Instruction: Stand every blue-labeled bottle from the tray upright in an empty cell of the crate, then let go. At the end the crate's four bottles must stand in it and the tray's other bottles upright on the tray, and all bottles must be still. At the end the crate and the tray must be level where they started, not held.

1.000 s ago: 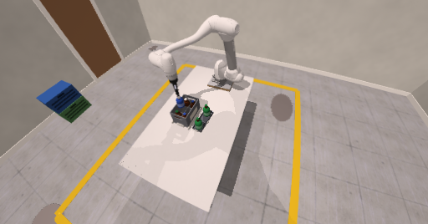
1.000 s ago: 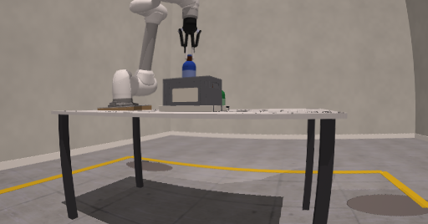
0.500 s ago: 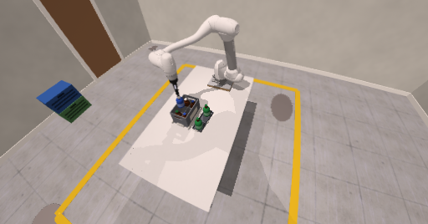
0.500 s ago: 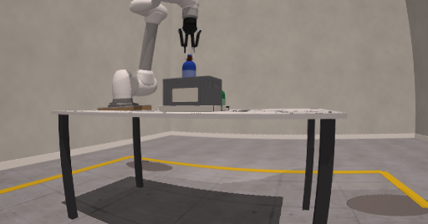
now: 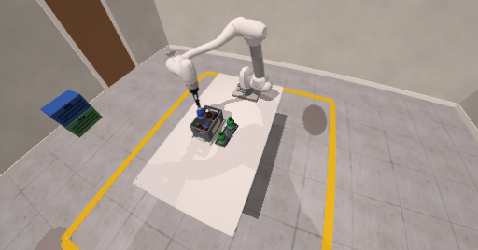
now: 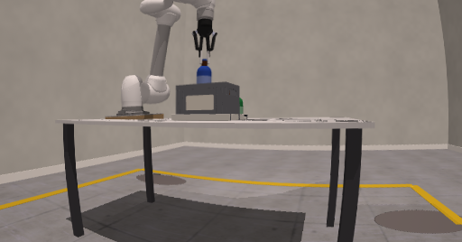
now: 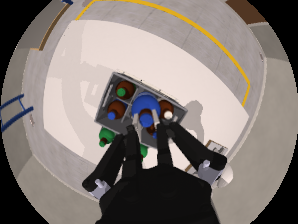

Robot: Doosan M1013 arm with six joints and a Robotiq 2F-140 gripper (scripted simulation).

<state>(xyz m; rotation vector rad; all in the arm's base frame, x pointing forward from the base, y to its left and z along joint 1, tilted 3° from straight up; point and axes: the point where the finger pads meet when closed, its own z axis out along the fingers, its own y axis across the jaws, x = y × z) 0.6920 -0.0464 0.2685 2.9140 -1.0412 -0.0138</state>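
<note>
Now: hand 9 cm above the blue-labeled bottle. Round my hand: grey crate (23 cm below, 4 cm to the left, 1 cm behind); tray (30 cm below, 23 cm to the left, 5 cm behind); green bottle (24 cm to the left, 23 cm below, 4 cm ahead).
</note>
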